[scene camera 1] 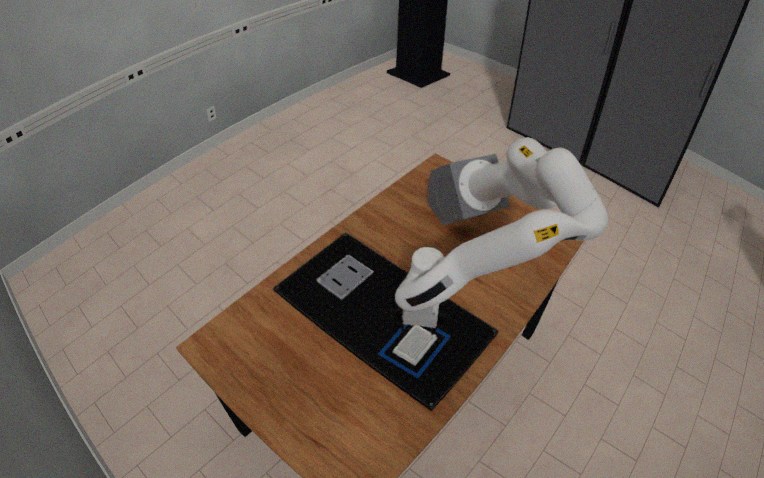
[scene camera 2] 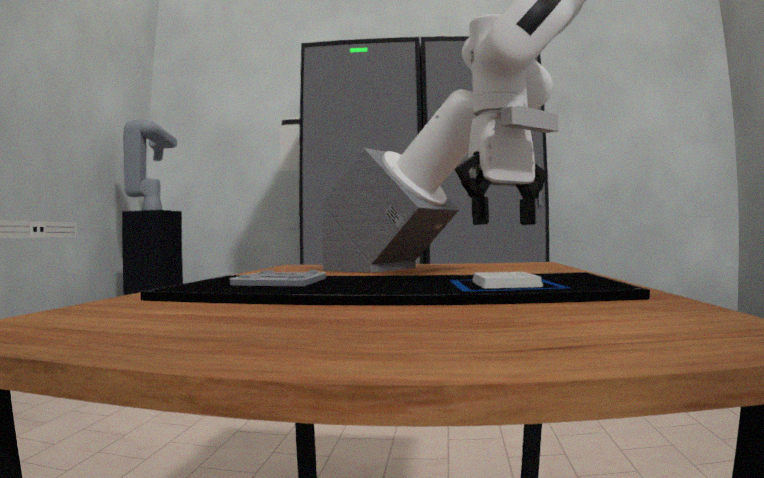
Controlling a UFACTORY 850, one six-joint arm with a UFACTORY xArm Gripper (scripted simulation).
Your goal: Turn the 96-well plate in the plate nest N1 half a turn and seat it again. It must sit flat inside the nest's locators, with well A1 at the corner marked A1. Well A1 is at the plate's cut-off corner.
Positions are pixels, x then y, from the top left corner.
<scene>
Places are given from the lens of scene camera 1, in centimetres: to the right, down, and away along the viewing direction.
white 96-well plate point(scene camera 1: 416, 332): 11, 30, 154
</scene>
